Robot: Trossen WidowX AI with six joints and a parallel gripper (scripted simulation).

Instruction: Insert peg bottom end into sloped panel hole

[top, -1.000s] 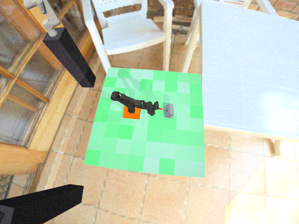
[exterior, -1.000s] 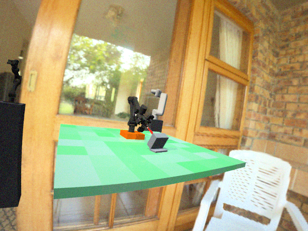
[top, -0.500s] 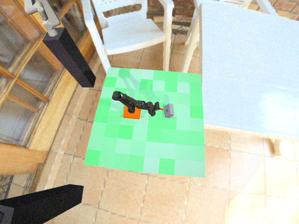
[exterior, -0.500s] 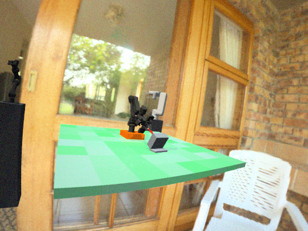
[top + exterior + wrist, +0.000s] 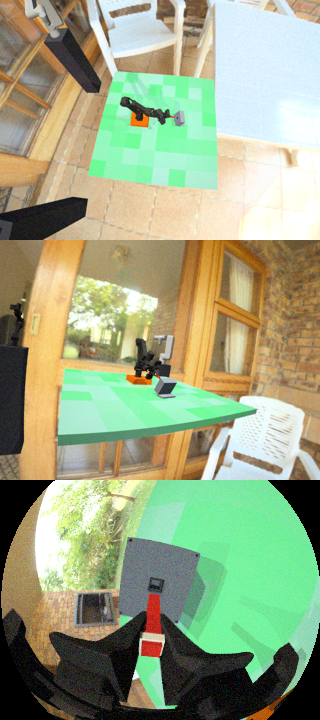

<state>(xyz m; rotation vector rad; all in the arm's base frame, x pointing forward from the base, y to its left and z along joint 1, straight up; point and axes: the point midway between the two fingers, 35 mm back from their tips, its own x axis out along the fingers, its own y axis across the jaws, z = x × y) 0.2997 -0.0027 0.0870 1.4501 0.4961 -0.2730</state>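
Now: gripper tip 100 mm short of the sloped panel, 50 mm above it and 10 mm to the right of it. From my gripper tip the other things lie so: red peg (10 mm behind, 10 mm above).
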